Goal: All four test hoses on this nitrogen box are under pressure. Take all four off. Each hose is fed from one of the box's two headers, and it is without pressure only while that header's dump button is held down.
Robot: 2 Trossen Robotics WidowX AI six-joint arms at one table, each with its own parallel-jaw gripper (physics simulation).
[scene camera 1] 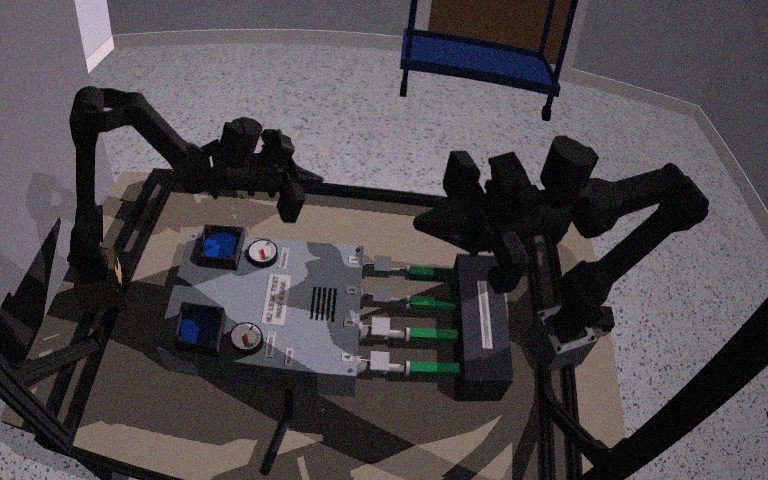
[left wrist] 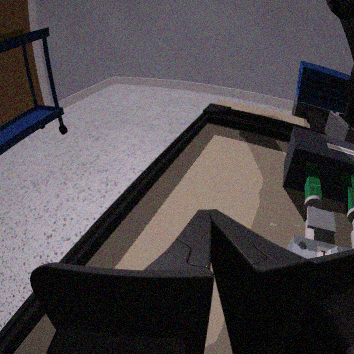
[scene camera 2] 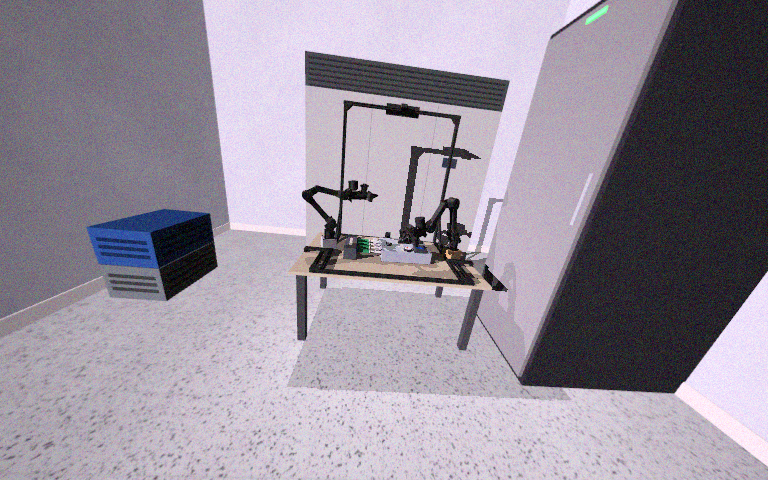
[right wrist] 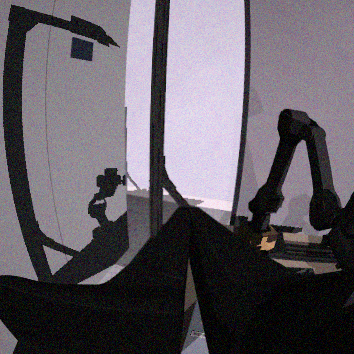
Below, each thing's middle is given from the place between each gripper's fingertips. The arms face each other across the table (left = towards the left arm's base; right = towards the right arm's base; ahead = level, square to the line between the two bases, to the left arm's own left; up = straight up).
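Labels:
The dark block (left wrist: 304, 144) is there, and my right gripper is 0.16 m to the left of it, 0.14 m short of it and 0.37 m above it.
As for my left gripper, it is 0.2 m past the dark block, 0.31 m to the left of it and 0.13 m above it.

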